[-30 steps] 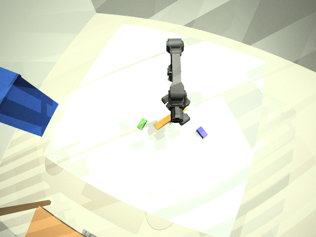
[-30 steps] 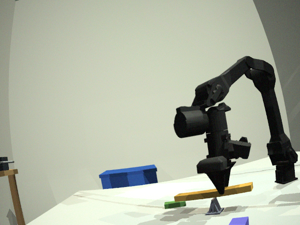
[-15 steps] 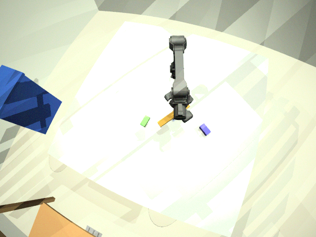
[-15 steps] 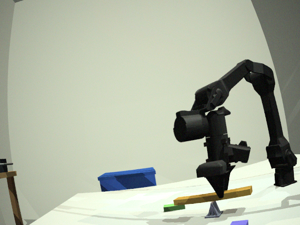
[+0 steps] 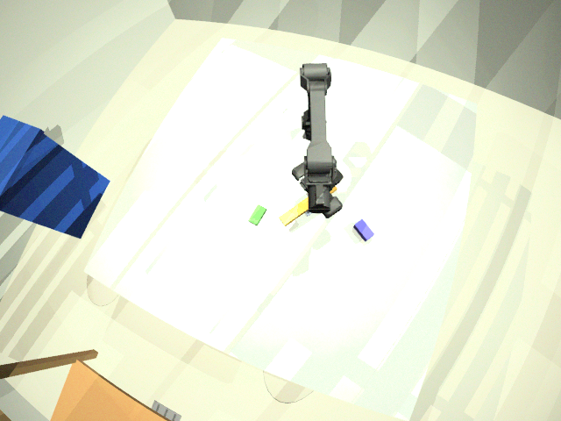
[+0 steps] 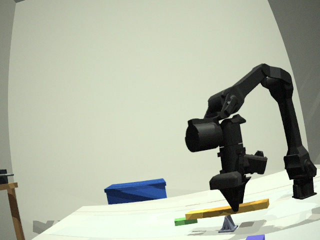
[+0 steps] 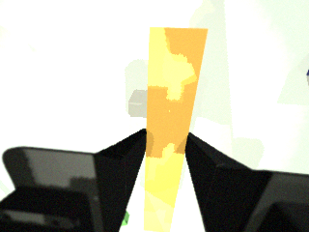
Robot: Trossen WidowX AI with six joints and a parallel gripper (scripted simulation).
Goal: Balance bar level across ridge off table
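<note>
My gripper tip is 20 mm to the left of the bar and 20 mm short of it. From my gripper tip the other things lie so: purple block (190 mm to the left, 40 mm below, 40 mm ahead); then green block (170 mm to the right, 110 mm ahead, 40 mm below).
</note>
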